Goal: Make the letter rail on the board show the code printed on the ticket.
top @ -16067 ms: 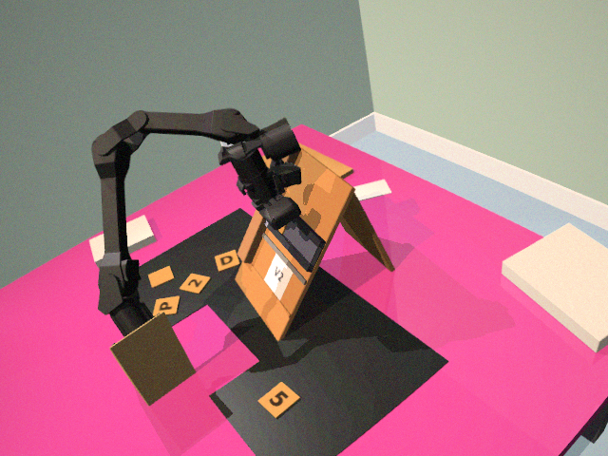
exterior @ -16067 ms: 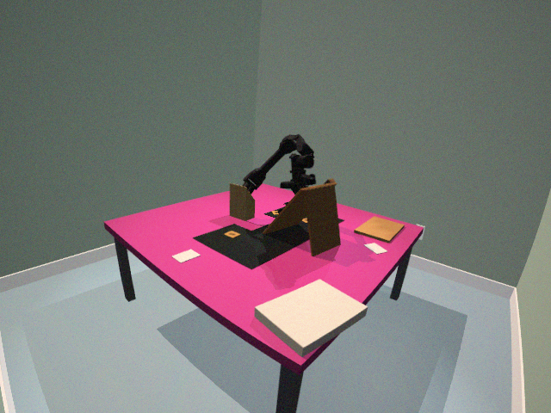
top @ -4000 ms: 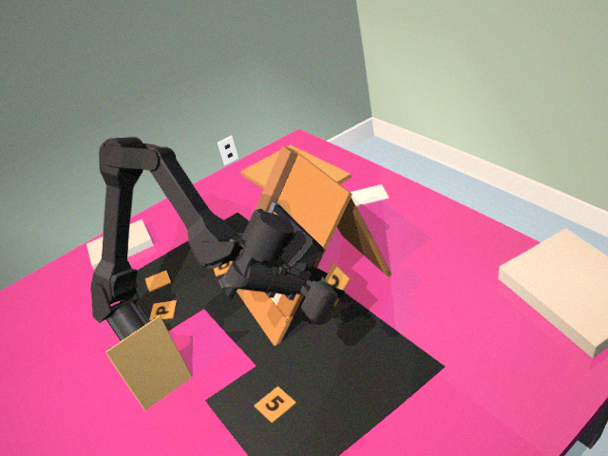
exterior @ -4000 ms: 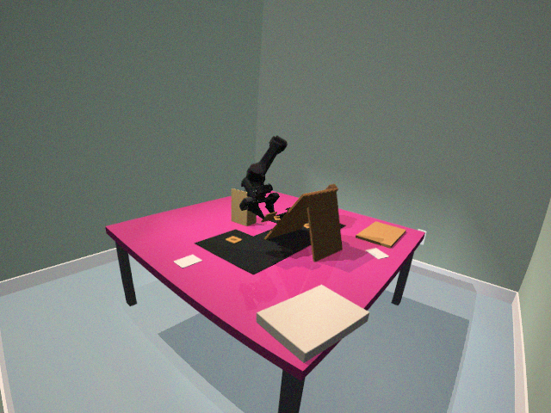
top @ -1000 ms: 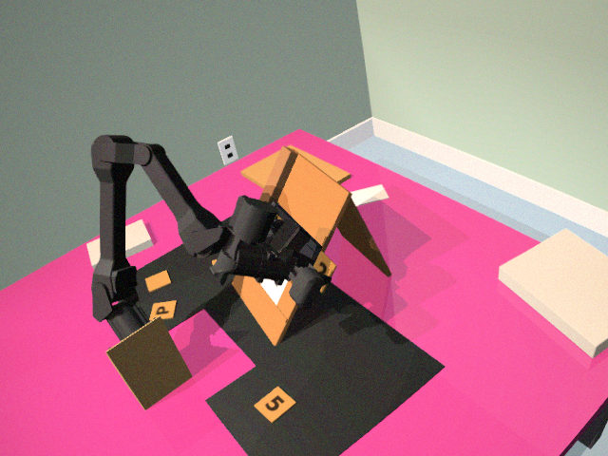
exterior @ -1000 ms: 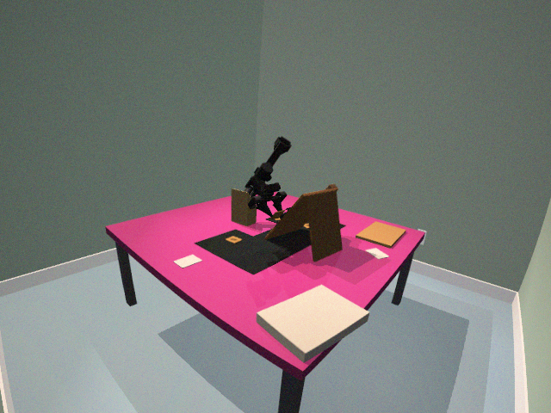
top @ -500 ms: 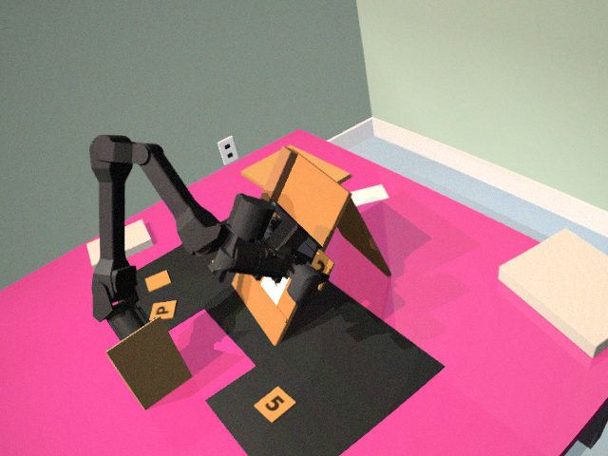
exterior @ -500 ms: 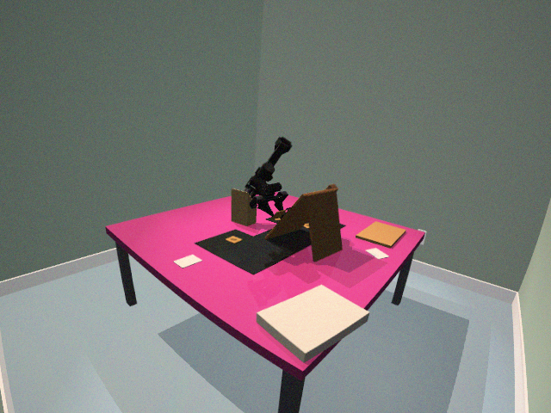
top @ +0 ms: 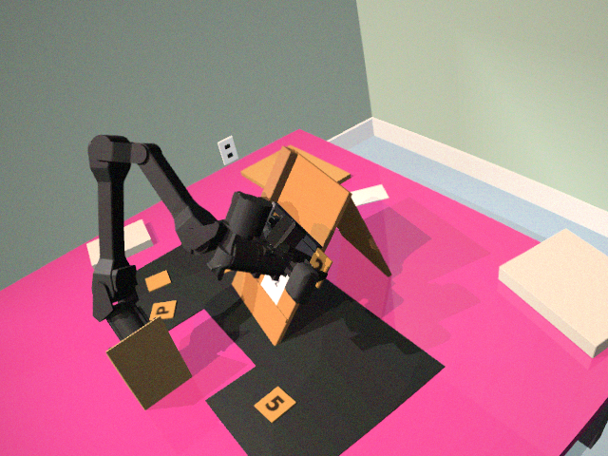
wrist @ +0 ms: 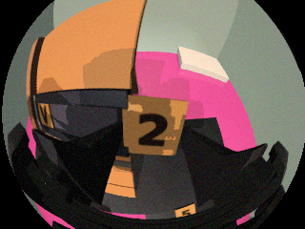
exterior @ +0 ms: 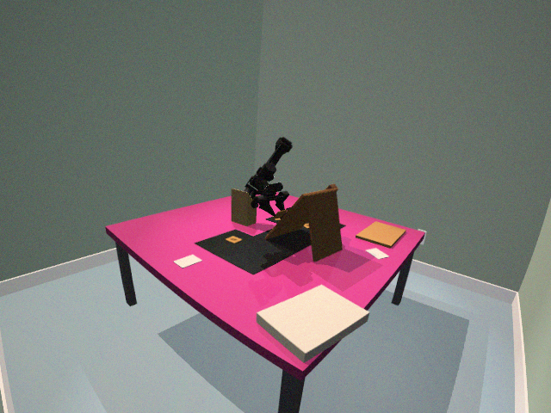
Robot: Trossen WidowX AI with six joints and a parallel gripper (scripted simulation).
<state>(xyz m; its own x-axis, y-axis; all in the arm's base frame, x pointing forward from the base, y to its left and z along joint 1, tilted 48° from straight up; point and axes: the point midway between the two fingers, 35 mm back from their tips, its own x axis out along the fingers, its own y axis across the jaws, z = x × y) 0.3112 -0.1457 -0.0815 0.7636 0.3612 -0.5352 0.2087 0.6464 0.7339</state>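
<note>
Now: the white ticket 12 cm to the left of my gripper tip, 8 cm below it and 3 cm behind it. Also, from my gripper tip: white block: 68 cm to the left, 20 cm behind, 15 cm below; orange flat panel: 53 cm to the left, 34 cm ahead, 16 cm below; black mat: 17 cm below, 15 cm to the left, 13 cm behind.
</note>
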